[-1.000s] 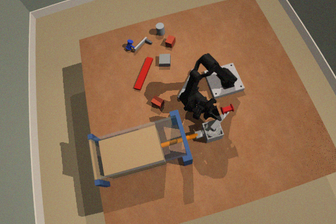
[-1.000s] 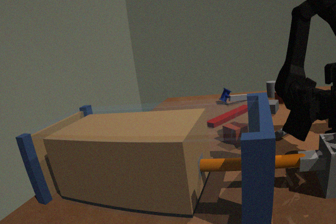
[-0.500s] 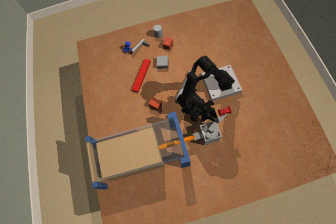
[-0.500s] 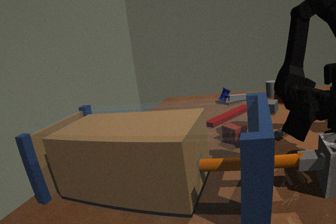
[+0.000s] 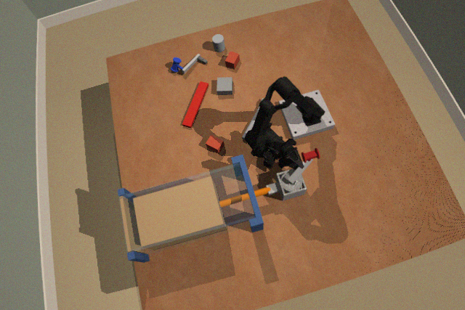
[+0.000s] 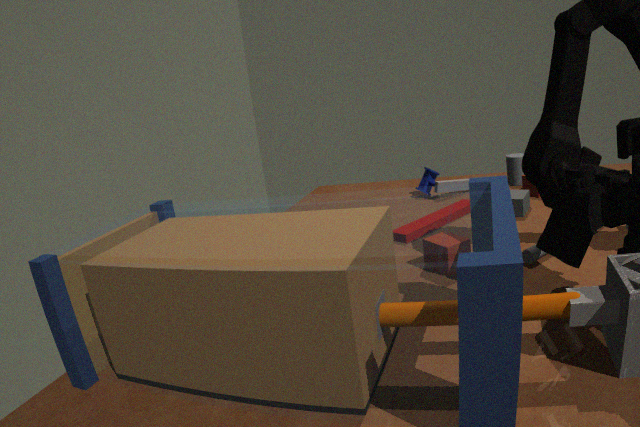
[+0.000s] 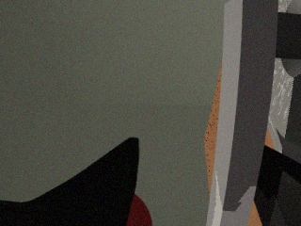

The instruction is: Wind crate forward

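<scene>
The winch handle is 10 mm to the right of my gripper tip, 10 mm below it and 10 mm behind it. The rest, counted from my gripper tip: red knob: 40 mm behind, 30 mm to the right, 20 mm above; then grey winch: 90 mm below, 30 mm ahead, 10 mm to the left; then blue frame: 210 mm ahead, 20 mm to the left, 20 mm below.
</scene>
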